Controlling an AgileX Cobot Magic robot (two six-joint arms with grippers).
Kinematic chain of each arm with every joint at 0, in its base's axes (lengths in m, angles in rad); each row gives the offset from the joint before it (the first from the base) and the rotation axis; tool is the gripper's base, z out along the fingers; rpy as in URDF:
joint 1: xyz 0 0 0.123 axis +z
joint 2: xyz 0 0 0 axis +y
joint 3: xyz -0.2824 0 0.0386 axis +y
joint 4: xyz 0.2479 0 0.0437 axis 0.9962 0 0.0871
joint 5: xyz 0 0 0 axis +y
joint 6: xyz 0.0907 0 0.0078 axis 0.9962 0 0.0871
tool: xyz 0 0 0 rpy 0 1.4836 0
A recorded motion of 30 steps. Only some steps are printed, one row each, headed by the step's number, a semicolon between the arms.
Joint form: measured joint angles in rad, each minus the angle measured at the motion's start. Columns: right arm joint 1, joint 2, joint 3, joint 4, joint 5, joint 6; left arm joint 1, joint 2, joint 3, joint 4, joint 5, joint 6.
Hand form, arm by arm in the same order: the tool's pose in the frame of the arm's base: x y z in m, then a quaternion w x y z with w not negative. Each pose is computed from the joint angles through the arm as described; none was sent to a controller.
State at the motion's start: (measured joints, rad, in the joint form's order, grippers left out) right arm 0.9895 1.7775 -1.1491 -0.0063 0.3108 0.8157; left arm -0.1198 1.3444 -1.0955 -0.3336 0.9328 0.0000
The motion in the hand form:
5: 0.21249 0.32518 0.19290 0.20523 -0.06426 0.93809 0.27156; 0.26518 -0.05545 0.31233 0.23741 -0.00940 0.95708 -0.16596
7: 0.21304 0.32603 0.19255 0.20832 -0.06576 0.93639 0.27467; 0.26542 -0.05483 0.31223 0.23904 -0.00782 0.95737 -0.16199
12: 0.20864 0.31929 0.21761 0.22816 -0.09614 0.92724 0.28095; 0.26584 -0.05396 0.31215 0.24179 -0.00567 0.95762 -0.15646
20: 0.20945 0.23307 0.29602 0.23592 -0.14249 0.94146 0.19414; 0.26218 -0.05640 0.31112 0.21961 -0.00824 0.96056 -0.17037
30: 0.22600 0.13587 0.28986 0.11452 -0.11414 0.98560 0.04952; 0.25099 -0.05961 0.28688 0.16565 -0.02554 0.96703 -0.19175
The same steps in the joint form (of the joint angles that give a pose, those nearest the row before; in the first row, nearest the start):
5: 0.0025 0.0557 0.0000 0.0063 -0.0315 0.0395; 0.0000 0.0000 0.0000 0.0011 -0.0298 0.0000
7: 0.0025 0.0584 0.0000 0.0063 -0.0435 0.0361; 0.0000 0.0000 0.0000 0.0099 -0.0324 0.0000
12: 0.0025 -0.0118 0.0000 0.0064 -0.0100 -0.0304; 0.0000 0.0000 0.0000 0.0222 -0.0369 0.0000
20: -0.1508 -0.3018 -0.0019 0.0063 0.4016 -0.2774; 0.0000 0.0000 0.0000 -0.0083 0.0064 0.0000
30: -0.4465 -0.3730 0.0377 0.0009 0.8039 -0.5016; 0.0000 0.0000 0.0876 -0.0686 0.0258 0.0000

